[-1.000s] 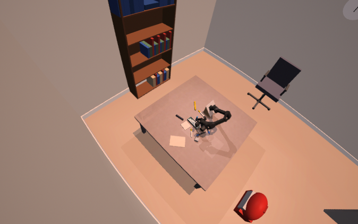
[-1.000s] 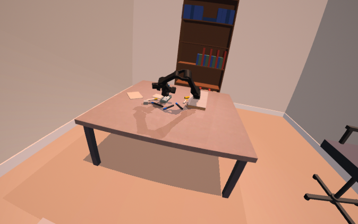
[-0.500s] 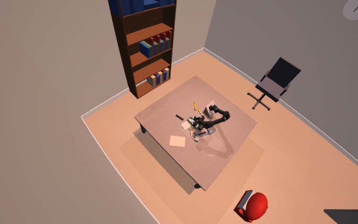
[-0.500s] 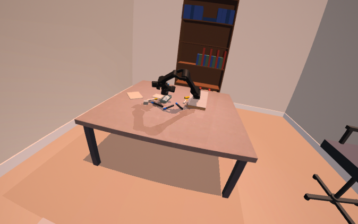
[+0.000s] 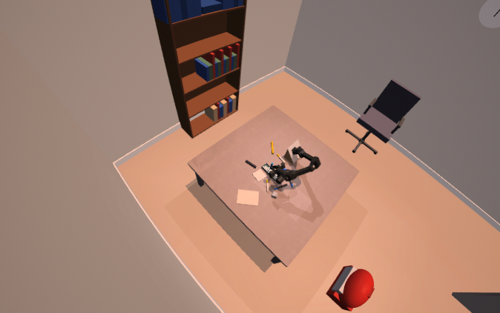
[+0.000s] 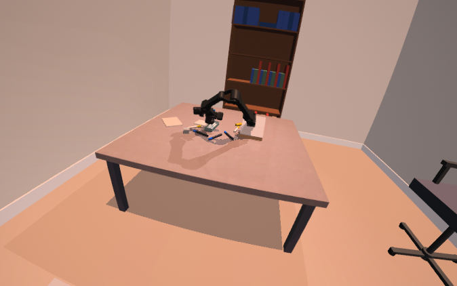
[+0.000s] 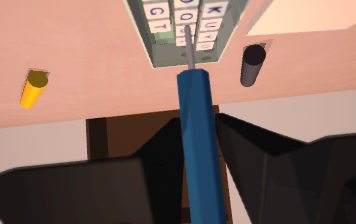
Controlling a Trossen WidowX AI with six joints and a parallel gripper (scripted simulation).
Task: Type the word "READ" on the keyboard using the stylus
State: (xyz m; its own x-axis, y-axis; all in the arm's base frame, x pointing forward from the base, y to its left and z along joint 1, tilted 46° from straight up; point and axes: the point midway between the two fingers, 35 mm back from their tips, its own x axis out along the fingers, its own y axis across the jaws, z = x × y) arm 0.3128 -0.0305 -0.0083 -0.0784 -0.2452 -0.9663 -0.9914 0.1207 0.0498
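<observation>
Right now the blue stylus is 10 mm below my gripper tip. From my gripper tip the other things lie so: yellow pen 240 mm behind, 150 mm to the right, 80 mm below; grey eraser 200 mm to the left, 160 mm ahead, 70 mm below; dark cylinder 180 mm to the right, 70 mm below, 70 mm ahead.
</observation>
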